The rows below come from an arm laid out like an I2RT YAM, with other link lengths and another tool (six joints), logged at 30 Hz.
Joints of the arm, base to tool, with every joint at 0 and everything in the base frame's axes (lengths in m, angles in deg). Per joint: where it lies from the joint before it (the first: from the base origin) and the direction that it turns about. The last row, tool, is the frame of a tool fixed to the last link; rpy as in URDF.
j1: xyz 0 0 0.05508 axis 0 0 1
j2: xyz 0.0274 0.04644 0.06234 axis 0 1 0
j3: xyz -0.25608 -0.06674 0 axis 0 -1 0
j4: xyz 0.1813 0.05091 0.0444 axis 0 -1 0
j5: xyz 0.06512 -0.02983 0.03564 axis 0 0 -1
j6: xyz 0.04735 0 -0.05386 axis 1 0 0
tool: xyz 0.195 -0.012 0.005 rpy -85.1 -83.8 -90
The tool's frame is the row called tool.
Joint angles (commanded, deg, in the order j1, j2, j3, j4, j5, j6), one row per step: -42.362 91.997 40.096 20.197 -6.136 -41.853; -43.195 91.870 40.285 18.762 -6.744 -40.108; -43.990 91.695 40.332 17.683 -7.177 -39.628; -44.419 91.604 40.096 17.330 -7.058 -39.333; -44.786 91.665 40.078 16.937 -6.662 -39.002; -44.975 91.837 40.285 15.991 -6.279 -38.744; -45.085 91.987 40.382 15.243 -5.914 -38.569; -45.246 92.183 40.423 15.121 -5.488 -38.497; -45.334 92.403 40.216 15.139 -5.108 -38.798; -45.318 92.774 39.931 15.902 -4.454 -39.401; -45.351 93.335 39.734 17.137 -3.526 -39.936; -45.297 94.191 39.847 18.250 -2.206 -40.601; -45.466 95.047 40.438 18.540 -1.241 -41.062
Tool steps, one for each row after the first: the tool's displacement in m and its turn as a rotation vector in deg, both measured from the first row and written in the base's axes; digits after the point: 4 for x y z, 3 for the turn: -0.0052 -0.0009 -0.0042 2.207 -0.251 -1.244; -0.0101 -0.0021 -0.0073 3.295 -0.029 -1.945; -0.0142 -0.0034 -0.0099 3.790 0.220 -2.644; -0.0182 -0.0059 -0.0123 4.177 0.531 -3.533; -0.0217 -0.0067 -0.0163 4.815 1.201 -4.205; -0.0247 -0.0071 -0.0200 5.325 1.830 -4.733; -0.0270 -0.0091 -0.0216 5.383 2.146 -5.294; -0.0293 -0.0098 -0.0245 5.302 2.733 -5.535; -0.0305 -0.0122 -0.0259 4.556 3.201 -5.720; -0.0315 -0.0170 -0.0259 3.497 3.466 -6.220; -0.0326 -0.0231 -0.0265 2.269 4.033 -6.893; -0.0340 -0.0292 -0.0273 1.567 4.620 -7.607
